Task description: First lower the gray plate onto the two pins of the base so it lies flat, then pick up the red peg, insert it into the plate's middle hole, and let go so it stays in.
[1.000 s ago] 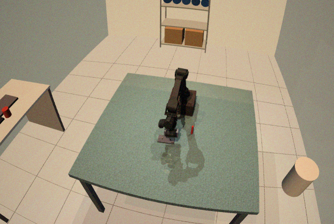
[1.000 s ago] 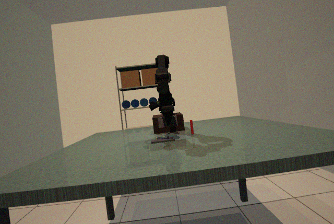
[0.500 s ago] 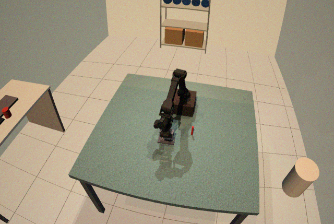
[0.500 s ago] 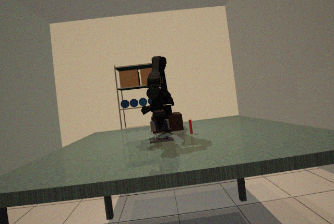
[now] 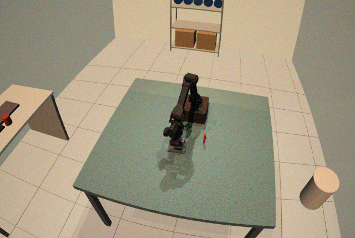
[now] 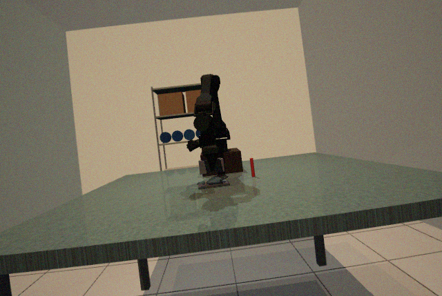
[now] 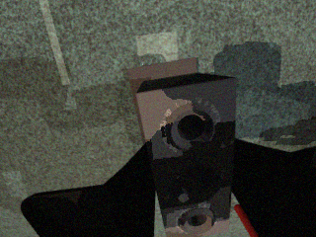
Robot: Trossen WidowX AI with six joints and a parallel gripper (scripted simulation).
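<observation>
Now: gripper tip 5 cm above the base. From my gripper tip the other things lie so: red peg: 8 cm behind, 19 cm to the left, 2 cm below; then gray plate: 3 cm above.
</observation>
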